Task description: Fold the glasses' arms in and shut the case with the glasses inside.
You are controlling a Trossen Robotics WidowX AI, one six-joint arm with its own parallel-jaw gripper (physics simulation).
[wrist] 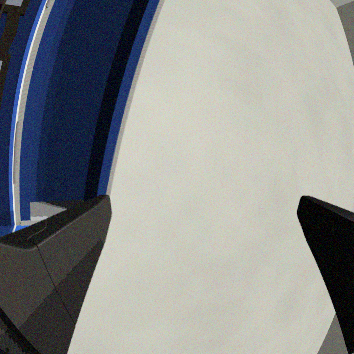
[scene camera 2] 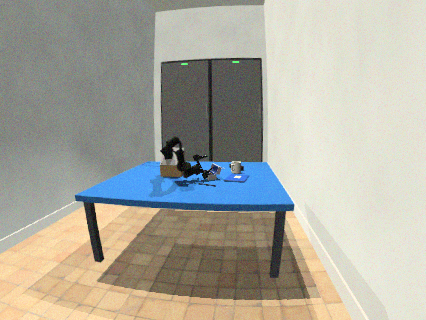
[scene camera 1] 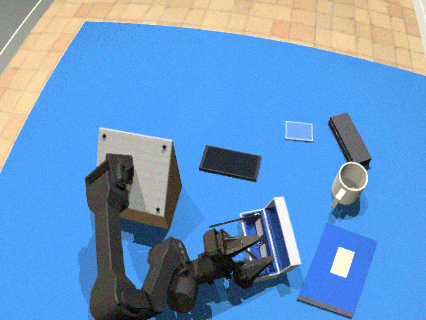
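Seen in the pictures: gripper, fingertip midpoint: (wrist: pixel 209 205) (scene camera 2: pixel 210 161) (scene camera 1: pixel 267 248); arm's base, origin of the base link: (scene camera 2: pixel 168 155) (scene camera 1: pixel 119 168).
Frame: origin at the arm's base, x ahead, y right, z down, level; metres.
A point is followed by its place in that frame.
Observation:
The glasses case (scene camera 1: pixel 243 228) @(x 0.285, y 0.053, z 0.116 m) (scene camera 2: pixel 212 176) @(x 0.354, y 0.163, z 0.130 m) is open at front right, its white lid (scene camera 1: pixel 288 235) @(x 0.386, y 0.077, z 0.064 m) (wrist: pixel 75 100) @(x 0.387, y 0.081, z 0.090 m) tilted up on the side away from the arm. The dark glasses (scene camera 1: pixel 230 222) @(x 0.255, y 0.051, z 0.094 m) (wrist: pixel 7 37) @(x 0.336, y 0.072, z 0.122 m) lie in the blue-lined base; one of their arms sticks out over the near rim, unfolded. Their other arm is hidden behind the gripper in scene camera 1. My gripper (scene camera 1: pixel 266 249) @(x 0.340, y 0.124, z 0.026 m) (wrist: pixel 209 205) @(x 0.340, y 0.124, z 0.026 m) is open and empty, its fingers reaching over the case base toward the lid. In the wrist view the left finger overlaps the lid's lower end. Contact with the lid cannot be told.
A grey-topped wooden block (scene camera 1: pixel 150 175) @(x 0.075, y 0.006, z 0.000 m) stands beside the arm. A black phone (scene camera 1: pixel 230 162) @(x 0.229, y -0.134, z 0.148 m) lies behind the case, a pale blue card (scene camera 1: pixel 299 131) @(x 0.405, y -0.259, z 0.151 m) and a dark box (scene camera 1: pixel 351 140) @(x 0.552, y -0.233, z 0.121 m) farther back. A mug (scene camera 1: pixel 353 176) @(x 0.557, y -0.126, z 0.128 m) (scene camera 2: pixel 236 167) @(x 0.540, y -0.054, z 0.106 m) and a blue notebook (scene camera 1: pixel 322 255) @(x 0.486, y 0.090, z 0.148 m) are right of the case.

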